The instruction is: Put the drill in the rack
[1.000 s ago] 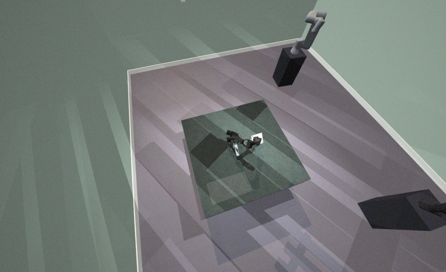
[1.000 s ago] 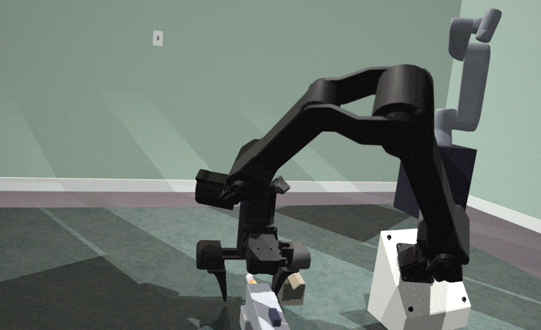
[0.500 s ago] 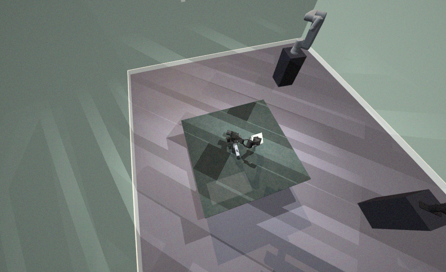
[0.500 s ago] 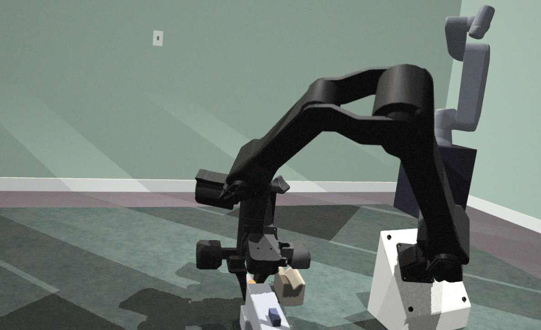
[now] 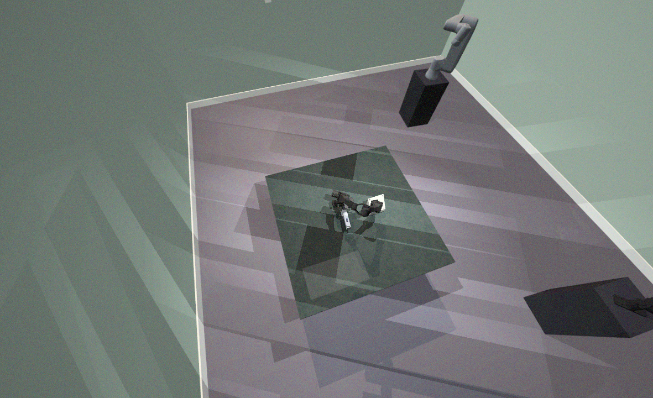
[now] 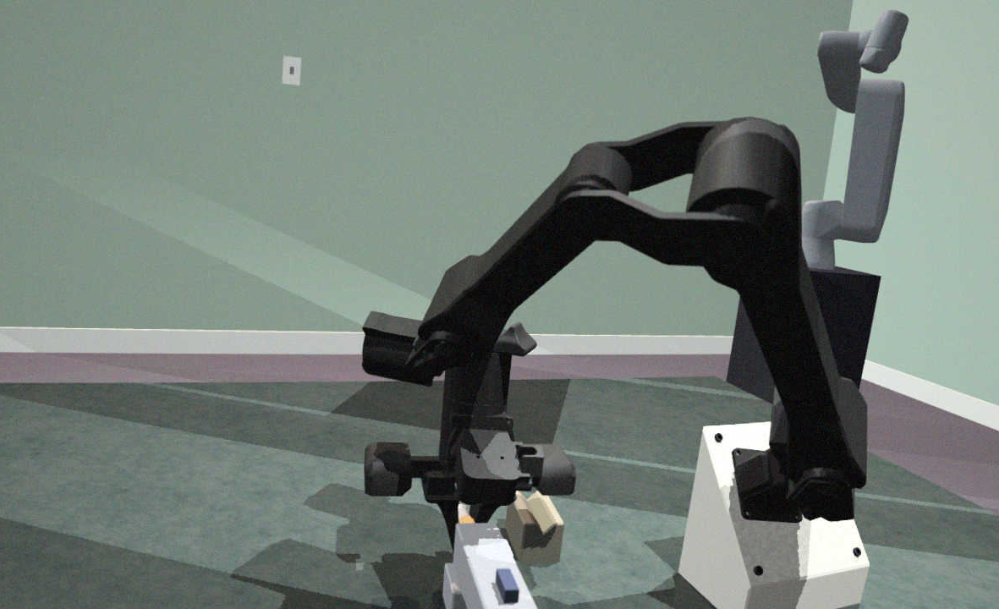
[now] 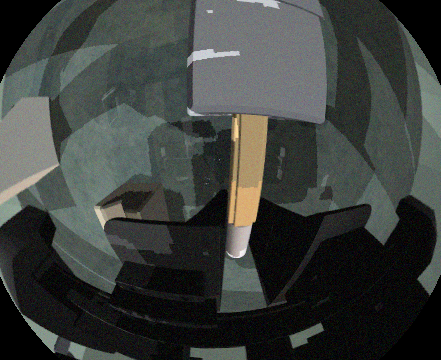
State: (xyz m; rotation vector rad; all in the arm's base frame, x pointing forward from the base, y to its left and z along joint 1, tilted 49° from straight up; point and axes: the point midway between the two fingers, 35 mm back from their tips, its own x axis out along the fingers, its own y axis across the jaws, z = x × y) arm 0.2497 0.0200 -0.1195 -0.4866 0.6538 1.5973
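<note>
The drill is 40 mm to the left of my gripper tip and 40 mm above it. Round my gripper tip: grey housing 10 mm ahead, 140 mm to the left, 40 mm above; blue key 10 mm ahead, 170 mm to the left, 50 mm above.
</note>
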